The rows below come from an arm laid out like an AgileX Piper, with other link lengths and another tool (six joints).
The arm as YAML. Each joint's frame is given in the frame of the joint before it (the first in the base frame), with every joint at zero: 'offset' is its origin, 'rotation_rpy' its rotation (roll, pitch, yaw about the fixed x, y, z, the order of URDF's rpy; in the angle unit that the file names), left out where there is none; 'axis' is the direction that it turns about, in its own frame. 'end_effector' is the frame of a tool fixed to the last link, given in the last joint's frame.
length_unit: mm
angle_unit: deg
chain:
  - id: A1
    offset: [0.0, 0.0, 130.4]
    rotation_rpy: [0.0, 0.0, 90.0]
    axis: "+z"
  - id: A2
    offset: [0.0, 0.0, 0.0]
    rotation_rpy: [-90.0, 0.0, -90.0]
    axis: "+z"
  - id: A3
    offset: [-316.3, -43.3, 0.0]
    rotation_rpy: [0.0, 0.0, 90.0]
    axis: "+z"
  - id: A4
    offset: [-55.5, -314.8, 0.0]
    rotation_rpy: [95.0, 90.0, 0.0]
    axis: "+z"
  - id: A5
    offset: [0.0, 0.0, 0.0]
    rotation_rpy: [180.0, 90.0, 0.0]
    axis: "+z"
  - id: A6
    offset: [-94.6, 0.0, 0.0]
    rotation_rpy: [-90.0, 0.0, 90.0]
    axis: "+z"
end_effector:
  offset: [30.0, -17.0, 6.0]
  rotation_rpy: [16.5, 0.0, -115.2]
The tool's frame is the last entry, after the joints.
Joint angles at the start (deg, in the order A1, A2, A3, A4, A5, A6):
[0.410, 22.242, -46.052, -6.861, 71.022, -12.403]
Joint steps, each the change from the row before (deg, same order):
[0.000, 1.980, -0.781, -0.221, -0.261, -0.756]
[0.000, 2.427, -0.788, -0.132, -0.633, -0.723]
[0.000, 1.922, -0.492, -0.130, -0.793, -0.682]
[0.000, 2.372, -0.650, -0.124, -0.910, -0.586]
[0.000, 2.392, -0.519, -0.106, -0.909, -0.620]
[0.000, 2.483, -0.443, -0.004, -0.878, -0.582]
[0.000, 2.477, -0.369, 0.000, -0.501, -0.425]
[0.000, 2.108, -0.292, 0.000, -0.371, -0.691]
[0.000, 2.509, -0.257, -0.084, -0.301, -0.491]
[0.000, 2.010, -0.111, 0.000, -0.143, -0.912]
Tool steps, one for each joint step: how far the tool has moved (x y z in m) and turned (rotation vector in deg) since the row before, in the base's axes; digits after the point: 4 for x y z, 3 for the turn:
[0.0083, 0.0001, 0.0020, -0.770, 1.021, 0.431]
[0.0111, 0.0003, 0.0016, -0.682, 1.091, 0.505]
[0.0094, 0.0003, 0.0006, -0.650, 0.720, 0.509]
[0.0117, 0.0003, 0.0005, -0.578, 0.886, 0.469]
[0.0121, 0.0003, -0.0008, -0.578, 1.043, 0.513]
[0.0127, 0.0004, -0.0021, -0.446, 1.237, 0.530]
[0.0124, 0.0003, -0.0036, -0.313, 1.661, 0.378]
[0.0104, 0.0004, -0.0038, -0.466, 1.528, 0.572]
[0.0122, 0.0002, -0.0058, -0.409, 2.010, 0.400]
[0.0094, 0.0004, -0.0059, -0.557, 1.864, 0.746]

